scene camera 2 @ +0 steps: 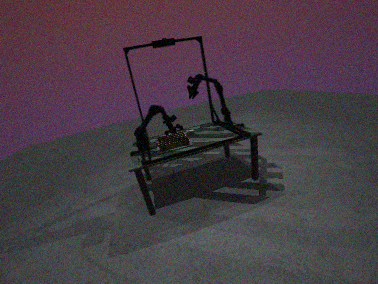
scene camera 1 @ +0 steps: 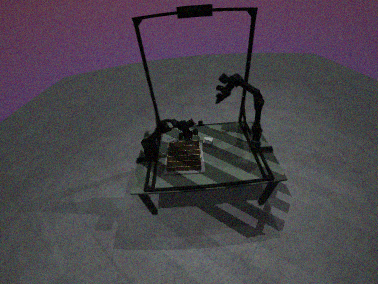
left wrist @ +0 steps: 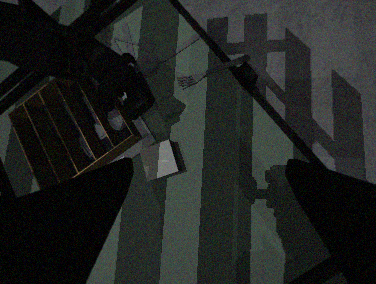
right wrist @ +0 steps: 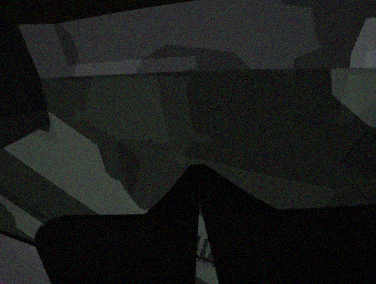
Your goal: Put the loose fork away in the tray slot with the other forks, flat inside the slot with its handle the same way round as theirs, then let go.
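Note:
The loose fork lies on the table in the left wrist view, tines to the left, handle reaching up right to the dark table-edge bar. Dark tines show through the narrow gap between the right fingers. The wooden tray has long parallel slots; pale, faint fork heads lie in one. My right gripper is shut and empty, low beyond the tray's far end and apart from the fork's head. My left gripper is open and empty, high above the table.
A small white block stands beside the tray's corner. A pale spoon head and a knife lie in other slots. Thin, faint utensils lie near the far edge. A black frame arches over the table.

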